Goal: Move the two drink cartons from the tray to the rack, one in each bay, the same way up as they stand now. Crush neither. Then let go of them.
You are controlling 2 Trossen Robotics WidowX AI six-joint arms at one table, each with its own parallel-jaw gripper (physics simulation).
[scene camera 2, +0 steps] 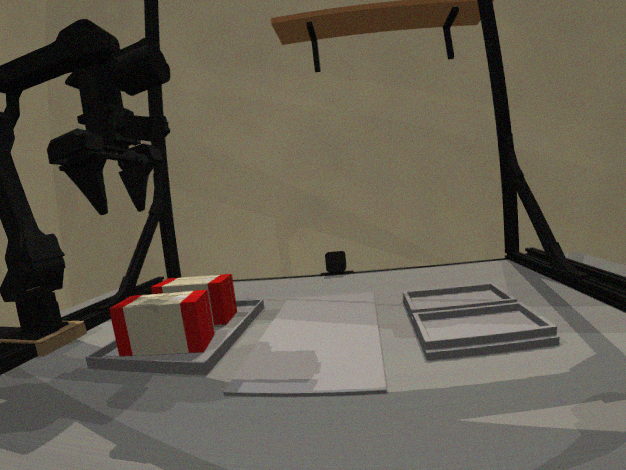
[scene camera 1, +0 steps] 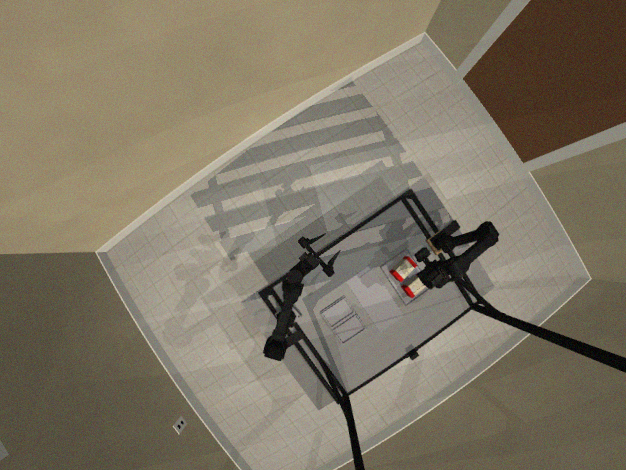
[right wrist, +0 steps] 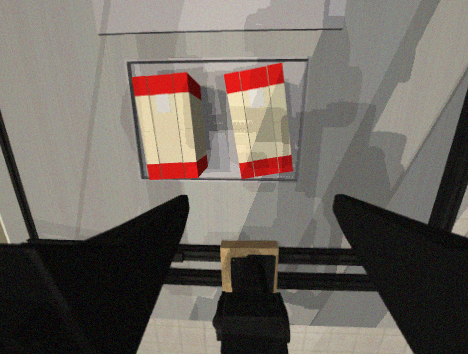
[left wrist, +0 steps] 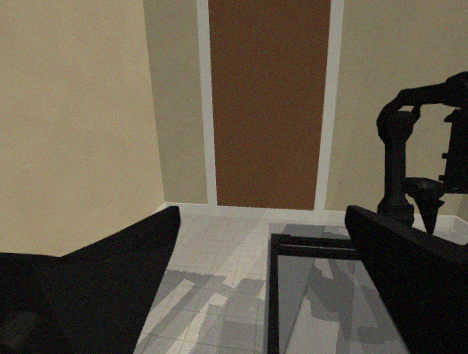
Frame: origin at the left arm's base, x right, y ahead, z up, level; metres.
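Seen in the pictures: left gripper, between the fingertips: (scene camera 1: 332, 242) (left wrist: 262, 214); right gripper, between the fingertips: (scene camera 2: 124, 212) (scene camera 1: 422, 267) (right wrist: 260, 201) (left wrist: 453, 234); right arm's base, origin of its link: (scene camera 2: 42, 330) (scene camera 1: 439, 242) (right wrist: 249, 272).
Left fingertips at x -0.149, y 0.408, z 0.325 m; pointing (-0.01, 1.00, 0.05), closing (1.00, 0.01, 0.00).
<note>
A point is followed by its place in that frame.
Two red-and-cream drink cartons stand side by side in the low tray (scene camera 1: 394, 285) {y 0.527, x 0.257, z -0.039 m} (scene camera 2: 146, 365) {y 0.612, x 0.139, z -0.034 m} (right wrist: 215, 61) {y 0.521, x 0.258, z -0.033 m}. One carton (scene camera 1: 404, 269) {y 0.610, x 0.208, z 0.030 m} (scene camera 2: 154, 323) {y 0.611, x 0.177, z 0.006 m} (right wrist: 260, 125) {y 0.614, x 0.209, z 0.030 m} is nearer scene camera 2 and slightly turned in the tray; the other carton (scene camera 1: 414, 287) {y 0.591, x 0.314, z 0.029 m} (scene camera 2: 222, 298) {y 0.549, x 0.288, z 0.004 m} (right wrist: 167, 130) {y 0.607, x 0.319, z 0.030 m} is behind it there, partly hidden. The grey rack (scene camera 1: 343, 321) {y 0.195, x 0.221, z -0.034 m} (scene camera 2: 490, 338) {y 0.213, x 0.117, z -0.028 m} has two empty bays. My right gripper (scene camera 2: 122, 211) {y 0.657, x 0.224, z 0.152 m} (right wrist: 260, 201) {y 0.657, x 0.224, z 0.152 m} is open and empty, fingers pointing down, well above the cartons' height. My left gripper (scene camera 1: 332, 242) {y 0.408, x -0.149, z 0.325 m} (left wrist: 262, 214) {y 0.408, x -0.149, z 0.325 m} is open and empty, away from tray and rack.
A thin flat pale panel (scene camera 1: 376, 288) (scene camera 2: 328, 328) (right wrist: 220, 15) lies between tray and rack. Black frame posts (scene camera 2: 498, 101) {y -0.058, x 0.545, z 0.332 m} rise at the table's sides. A small black box (scene camera 1: 413, 353) {y 0.365, x 0.600, z -0.001 m} (scene camera 2: 335, 262) {y 0.361, x 0.598, z -0.013 m} sits at the far edge. A wooden shelf (scene camera 2: 374, 22) hangs on the wall.
</note>
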